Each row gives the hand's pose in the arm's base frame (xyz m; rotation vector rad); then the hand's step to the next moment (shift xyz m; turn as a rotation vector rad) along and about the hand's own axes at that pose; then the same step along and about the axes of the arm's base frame.
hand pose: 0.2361 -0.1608 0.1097 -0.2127 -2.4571 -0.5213
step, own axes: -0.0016 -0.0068 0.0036 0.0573 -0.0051 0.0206
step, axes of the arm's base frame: -0.0025 -0.0047 -0.0058 -0.0583 0.0056 0.0175
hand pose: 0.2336 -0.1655 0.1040 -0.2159 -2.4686 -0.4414
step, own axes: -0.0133 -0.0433 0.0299 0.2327 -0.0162 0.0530
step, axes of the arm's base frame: -0.0168 -0.0302 -0.0419 -0.2188 0.0157 0.0955
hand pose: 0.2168 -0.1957 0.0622 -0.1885 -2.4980 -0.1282
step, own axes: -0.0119 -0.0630 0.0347 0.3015 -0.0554 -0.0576
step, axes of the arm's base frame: -0.0212 -0.0586 -0.0379 -0.2156 -0.0308 0.2233
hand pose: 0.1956 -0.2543 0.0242 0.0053 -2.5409 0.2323
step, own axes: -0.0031 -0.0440 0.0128 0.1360 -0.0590 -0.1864
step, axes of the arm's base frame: -0.0021 -0.0456 -0.0049 -0.0066 -0.0206 0.2372
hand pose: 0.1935 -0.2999 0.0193 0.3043 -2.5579 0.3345
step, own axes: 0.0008 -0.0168 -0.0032 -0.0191 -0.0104 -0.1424
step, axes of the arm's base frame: 0.0056 -0.0150 0.0060 0.0874 0.0351 0.1090
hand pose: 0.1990 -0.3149 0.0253 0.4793 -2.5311 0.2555
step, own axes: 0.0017 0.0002 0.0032 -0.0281 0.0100 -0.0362
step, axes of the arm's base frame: -0.0030 -0.0012 -0.0018 0.0356 0.0271 0.0140
